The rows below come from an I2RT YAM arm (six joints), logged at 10 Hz.
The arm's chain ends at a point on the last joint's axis. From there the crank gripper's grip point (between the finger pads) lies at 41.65 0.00 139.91 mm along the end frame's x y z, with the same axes.
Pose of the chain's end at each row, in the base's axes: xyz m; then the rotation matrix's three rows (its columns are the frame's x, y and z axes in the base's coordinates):
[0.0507, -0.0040, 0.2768], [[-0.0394, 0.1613, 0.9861], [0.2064, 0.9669, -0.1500], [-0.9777, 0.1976, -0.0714]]
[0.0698, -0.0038, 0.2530], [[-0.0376, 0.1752, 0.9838], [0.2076, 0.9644, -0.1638], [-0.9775, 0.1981, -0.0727]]
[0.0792, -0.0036, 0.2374], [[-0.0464, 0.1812, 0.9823], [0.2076, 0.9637, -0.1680], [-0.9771, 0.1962, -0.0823]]
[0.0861, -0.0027, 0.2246], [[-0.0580, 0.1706, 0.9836], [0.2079, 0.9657, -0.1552], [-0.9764, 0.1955, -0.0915]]
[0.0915, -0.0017, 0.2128], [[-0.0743, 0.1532, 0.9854], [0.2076, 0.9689, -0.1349], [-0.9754, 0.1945, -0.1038]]
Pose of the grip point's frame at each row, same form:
[0.1870, -0.0164, 0.2261], [[-0.0394, 0.1613, 0.9861], [0.2064, 0.9669, -0.1500], [-0.9777, 0.1976, -0.0714]]
[0.2059, -0.0181, 0.2021], [[-0.0376, 0.1752, 0.9838], [0.2076, 0.9644, -0.1638], [-0.9775, 0.1981, -0.0727]]
[0.2147, -0.0185, 0.1852], [[-0.0464, 0.1812, 0.9823], [0.2076, 0.9637, -0.1680], [-0.9771, 0.1962, -0.0823]]
[0.2213, -0.0158, 0.1711], [[-0.0580, 0.1706, 0.9836], [0.2079, 0.9657, -0.1552], [-0.9764, 0.1955, -0.0915]]
[0.2263, -0.0119, 0.1577], [[-0.0743, 0.1532, 0.9854], [0.2076, 0.9689, -0.1349], [-0.9754, 0.1945, -0.1038]]

